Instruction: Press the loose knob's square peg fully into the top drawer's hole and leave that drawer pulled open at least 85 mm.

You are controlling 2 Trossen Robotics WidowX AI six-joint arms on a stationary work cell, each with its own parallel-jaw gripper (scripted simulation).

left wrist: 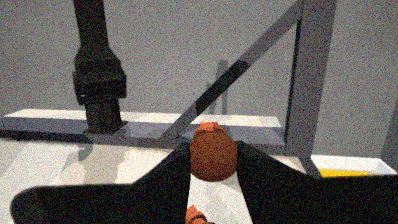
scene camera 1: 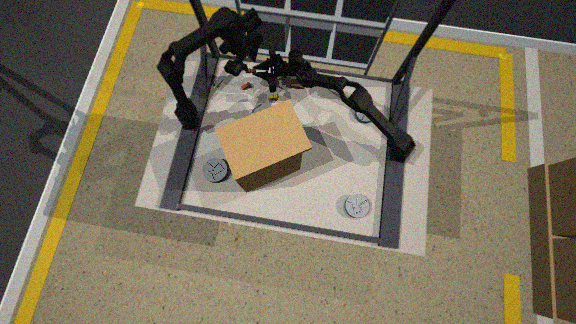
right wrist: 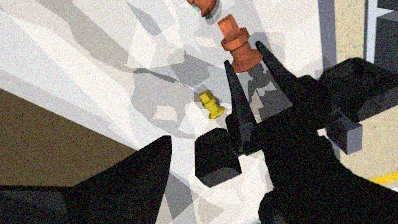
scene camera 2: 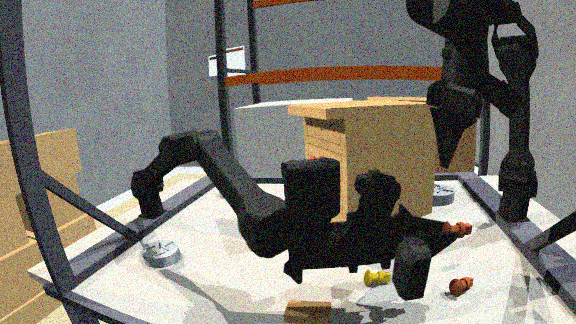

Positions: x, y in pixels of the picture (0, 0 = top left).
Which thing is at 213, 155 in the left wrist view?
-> An orange-red knob.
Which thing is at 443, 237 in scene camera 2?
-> The left gripper.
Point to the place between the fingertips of the right gripper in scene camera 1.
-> At 250, 66
